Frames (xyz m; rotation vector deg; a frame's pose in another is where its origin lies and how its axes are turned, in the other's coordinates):
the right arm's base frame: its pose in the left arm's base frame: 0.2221 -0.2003 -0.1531 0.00 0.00 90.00
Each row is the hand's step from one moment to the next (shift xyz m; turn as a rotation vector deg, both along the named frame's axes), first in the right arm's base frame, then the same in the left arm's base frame.
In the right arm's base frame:
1: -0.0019 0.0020 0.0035 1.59 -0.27 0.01
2: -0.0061 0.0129 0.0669 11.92 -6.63 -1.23
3: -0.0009 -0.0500 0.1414 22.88 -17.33 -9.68
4: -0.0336 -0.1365 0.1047 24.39 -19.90 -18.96
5: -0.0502 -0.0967 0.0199 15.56 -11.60 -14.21
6: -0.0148 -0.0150 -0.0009 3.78 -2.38 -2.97
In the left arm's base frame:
1: -0.0020 -0.0019 0.0035 0.27 1.59 0.01
2: -0.0129 -0.0061 0.0669 6.63 11.92 -1.23
3: 0.0500 -0.0009 0.1414 17.33 22.88 -9.68
4: 0.1365 -0.0336 0.1047 19.90 24.39 -18.96
5: 0.0967 -0.0502 0.0199 11.60 15.56 -14.21
6: 0.0150 -0.0148 -0.0009 2.38 3.78 -2.97

